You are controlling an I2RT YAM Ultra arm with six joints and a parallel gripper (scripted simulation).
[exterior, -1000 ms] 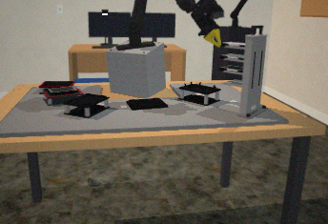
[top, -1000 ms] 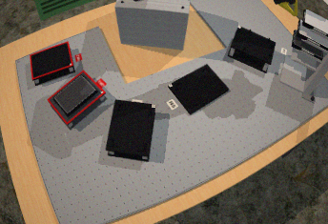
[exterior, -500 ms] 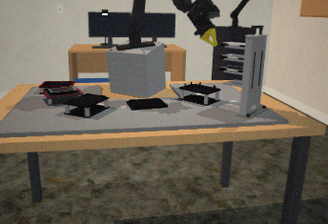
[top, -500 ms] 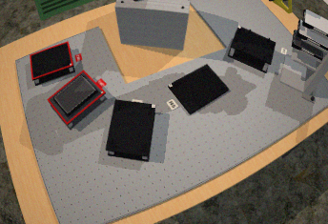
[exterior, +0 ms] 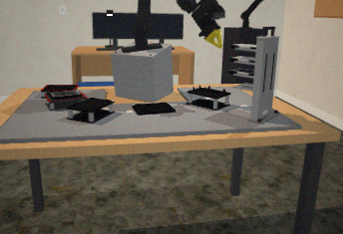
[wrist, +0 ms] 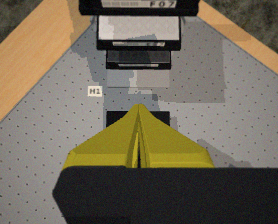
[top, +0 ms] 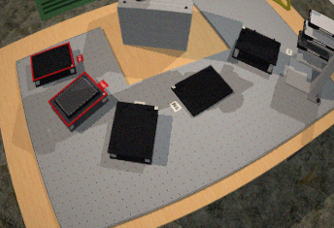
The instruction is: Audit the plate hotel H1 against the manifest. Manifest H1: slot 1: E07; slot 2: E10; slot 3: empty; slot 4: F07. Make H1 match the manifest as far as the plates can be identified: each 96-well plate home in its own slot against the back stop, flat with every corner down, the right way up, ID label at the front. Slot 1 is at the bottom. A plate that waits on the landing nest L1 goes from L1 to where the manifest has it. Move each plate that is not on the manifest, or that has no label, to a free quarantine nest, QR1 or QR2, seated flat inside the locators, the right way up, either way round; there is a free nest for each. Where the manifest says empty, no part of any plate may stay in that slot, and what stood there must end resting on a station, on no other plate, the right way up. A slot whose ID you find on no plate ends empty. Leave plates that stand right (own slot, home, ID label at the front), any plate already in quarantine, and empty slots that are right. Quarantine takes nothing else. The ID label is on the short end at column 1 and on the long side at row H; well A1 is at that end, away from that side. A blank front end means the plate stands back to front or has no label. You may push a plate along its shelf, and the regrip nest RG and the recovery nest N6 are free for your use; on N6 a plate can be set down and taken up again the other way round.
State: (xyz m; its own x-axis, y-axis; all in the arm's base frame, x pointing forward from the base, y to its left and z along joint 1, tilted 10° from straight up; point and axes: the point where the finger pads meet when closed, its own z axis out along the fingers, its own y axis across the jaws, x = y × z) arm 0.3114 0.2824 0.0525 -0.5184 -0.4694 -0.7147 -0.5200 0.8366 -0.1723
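My hand is 12 cm short of the pale grey 96-well plate, 7 cm to the right of it and 5 cm above it. Round my hand: A1 mark (13 cm behind, 2 cm to the right, 21 cm below); then black regrip nest RG (4 cm behind, 2 cm to the right, 22 cm below); then plate hotel H1 (19 cm ahead, 11 cm to the left, 11 cm below).
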